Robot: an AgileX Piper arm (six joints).
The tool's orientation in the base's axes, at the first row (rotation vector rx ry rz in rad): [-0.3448 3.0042 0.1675]
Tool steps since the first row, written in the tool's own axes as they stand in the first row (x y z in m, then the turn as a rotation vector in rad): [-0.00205 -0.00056 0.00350 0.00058 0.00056 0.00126]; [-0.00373 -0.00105 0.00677 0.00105 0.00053 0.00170]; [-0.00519 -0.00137 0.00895 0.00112 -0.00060 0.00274]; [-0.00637 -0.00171 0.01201 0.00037 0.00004 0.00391]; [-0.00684 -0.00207 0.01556 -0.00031 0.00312 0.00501]
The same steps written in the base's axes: [0.00246 0.00033 -0.00326 -0.00057 0.00057 -0.00126]; [0.00453 0.00063 -0.00632 -0.00097 0.00049 -0.00176]; [0.00623 0.00090 -0.00832 -0.00067 -0.00049 -0.00290]; [0.00775 0.00121 -0.01123 0.00002 0.00044 -0.00390]; [0.00864 0.00140 -0.01471 0.00008 0.00370 -0.00461]
